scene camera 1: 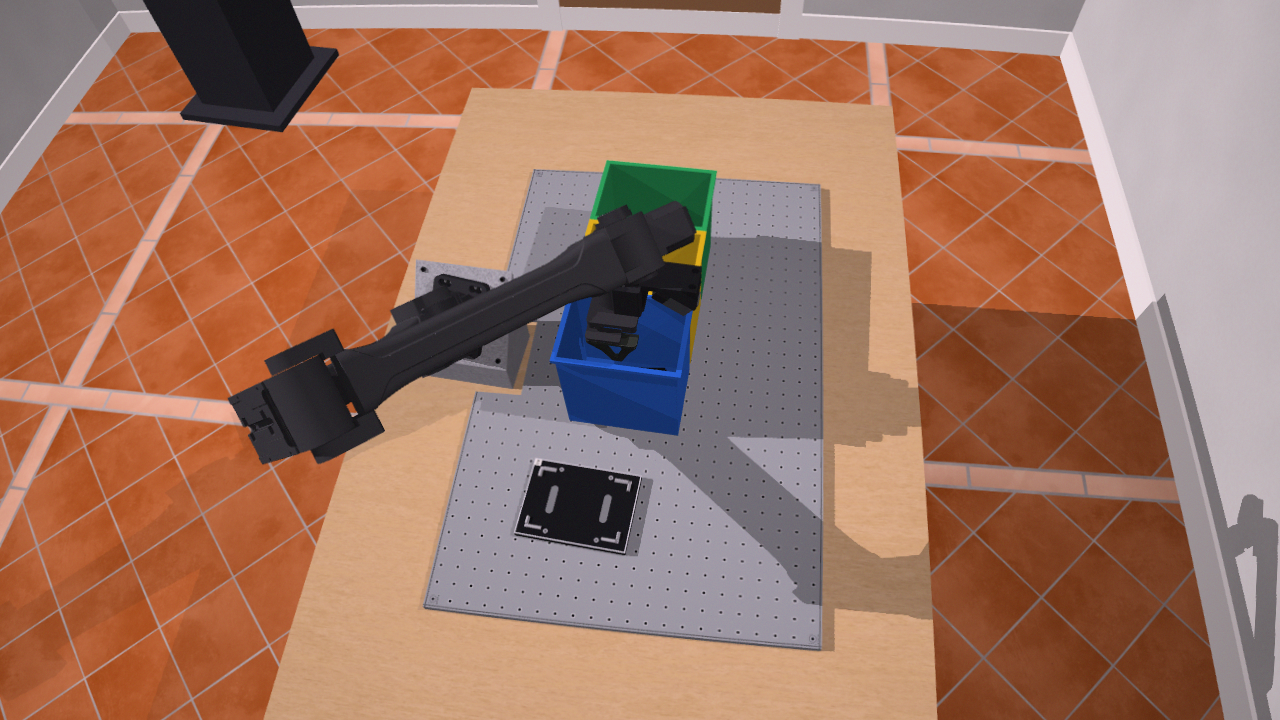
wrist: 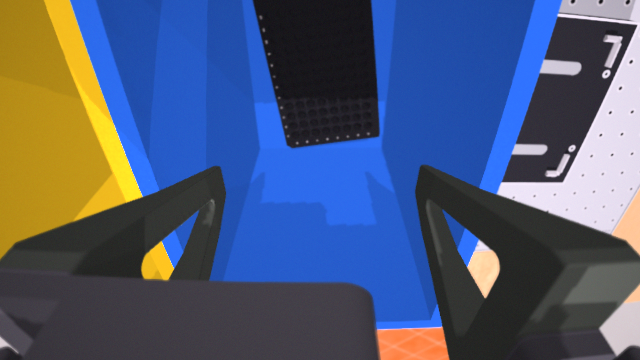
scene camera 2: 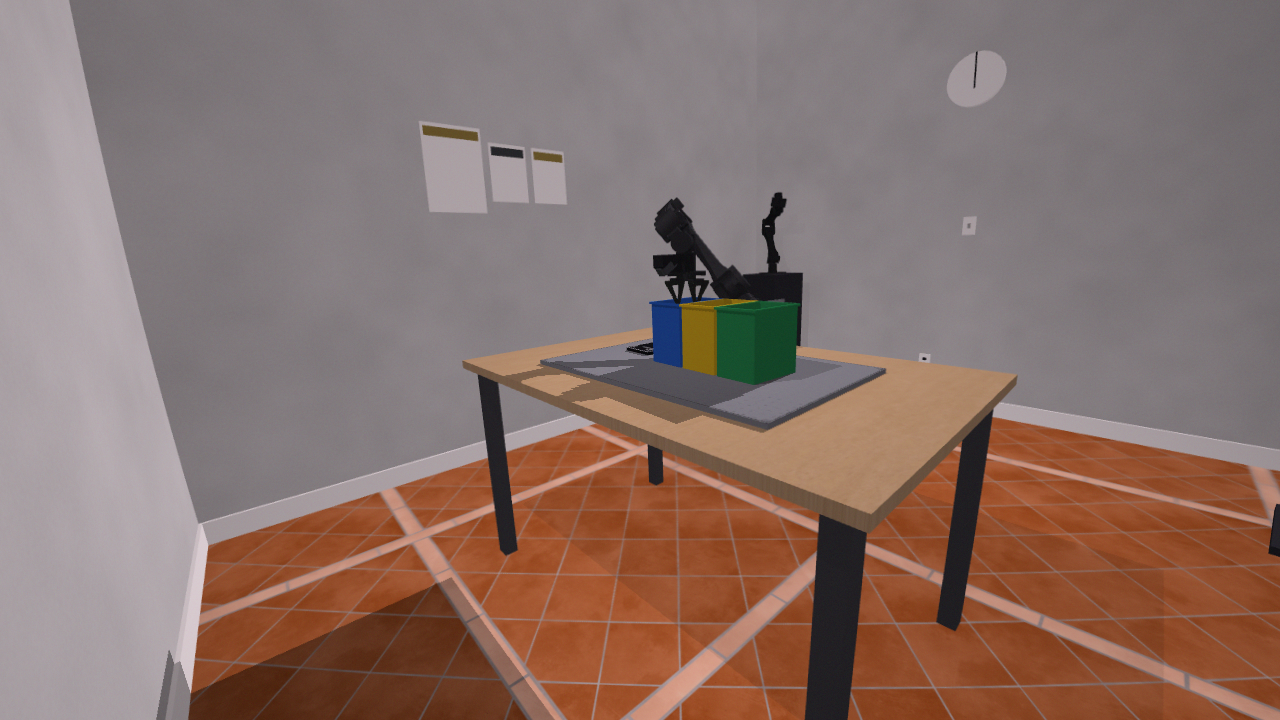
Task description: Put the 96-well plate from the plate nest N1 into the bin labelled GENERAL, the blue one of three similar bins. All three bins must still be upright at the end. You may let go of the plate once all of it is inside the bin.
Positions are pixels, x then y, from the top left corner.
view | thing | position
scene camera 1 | gripper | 623, 336
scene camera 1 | blue bin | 597, 390
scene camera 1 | yellow bin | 692, 253
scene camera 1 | green bin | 642, 187
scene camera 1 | plate nest N1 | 575, 517
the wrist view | gripper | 320, 179
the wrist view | blue bin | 185, 92
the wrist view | black 96-well plate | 333, 44
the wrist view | yellow bin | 62, 174
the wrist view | plate nest N1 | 562, 109
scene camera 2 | gripper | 686, 305
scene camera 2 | blue bin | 666, 317
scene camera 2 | yellow bin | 699, 323
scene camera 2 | green bin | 753, 346
